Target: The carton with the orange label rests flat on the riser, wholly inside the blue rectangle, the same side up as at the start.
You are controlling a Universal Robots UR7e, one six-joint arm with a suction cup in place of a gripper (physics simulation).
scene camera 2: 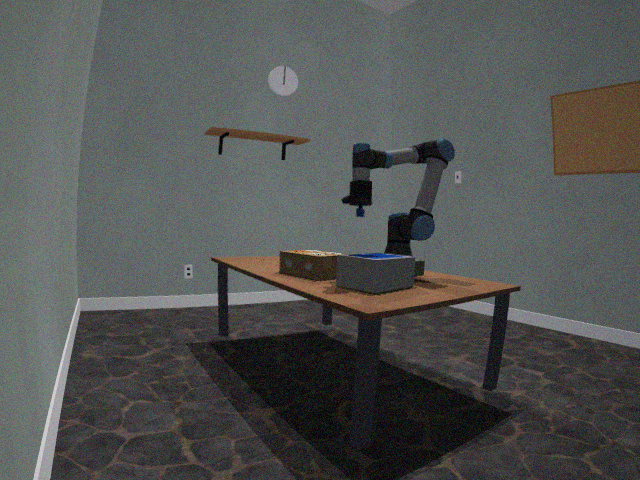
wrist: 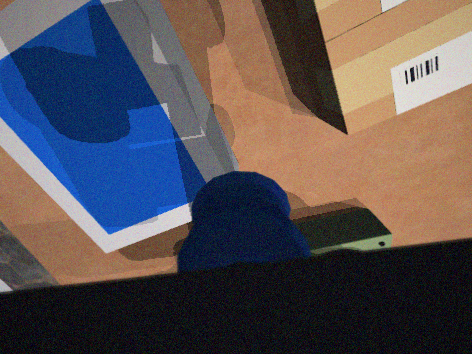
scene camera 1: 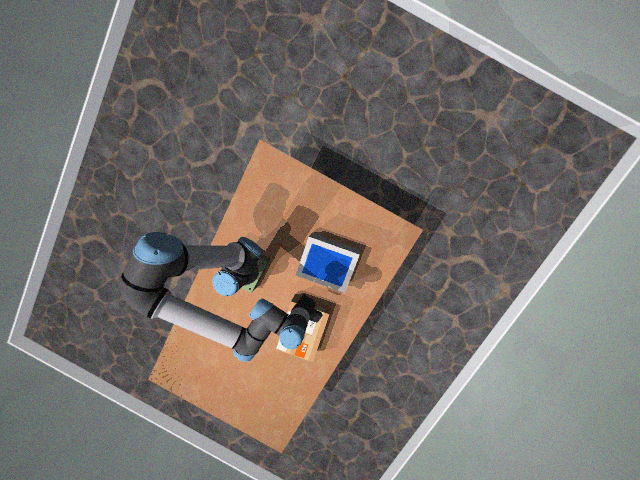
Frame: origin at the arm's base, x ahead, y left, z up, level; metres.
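Where they show: hand, tool point: (scene camera 2: 360, 216) (wrist: 241, 216).
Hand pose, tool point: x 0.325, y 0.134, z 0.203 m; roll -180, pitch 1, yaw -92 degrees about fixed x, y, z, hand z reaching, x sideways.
Each offset is from my tool point to the top centre of the thing. "pt": to the spot under its first point. Level surfaces: height alone.
The carton with the orange label @[pt 0.143 m ahead, 0.314 m right, 0.174 m down] (scene camera 1: 301, 350) is at the lower right corner of a tight block of cartons, label up. The block also shows in scene camera 2 and partly in the wrist view, where the orange label does not show. The grey riser @[0.001 m ahead, 0.139 m left, 0.153 m down] (scene camera 1: 334, 249) (scene camera 2: 374, 273) (wrist: 170, 219) stands beside the block, apart from it. Its top bears the blue rectangle @[0.001 m ahead, 0.139 m left, 0.153 m down] (scene camera 1: 330, 263) (scene camera 2: 379, 255) (wrist: 145, 175), with no carton on it. My suction gripper (scene camera 2: 360, 212) (wrist: 240, 200) hangs high above the table with nothing on its cup. In scene camera 1 the arm hides the cup and part of the block.
Other cartons @[0.122 m ahead, 0.147 m right, 0.174 m down] (scene camera 1: 311, 326) (scene camera 2: 310, 266) (wrist: 370, 80) with white labels touch the orange-labelled one. The riser is close by on the wooden table @[0.273 m down] (scene camera 1: 222, 392) (scene camera 2: 439, 294) (wrist: 430, 165). A green block (scene camera 1: 252, 285) (scene camera 2: 419, 267) (wrist: 350, 246) lies at the arm's base. Shadows cross the riser top.
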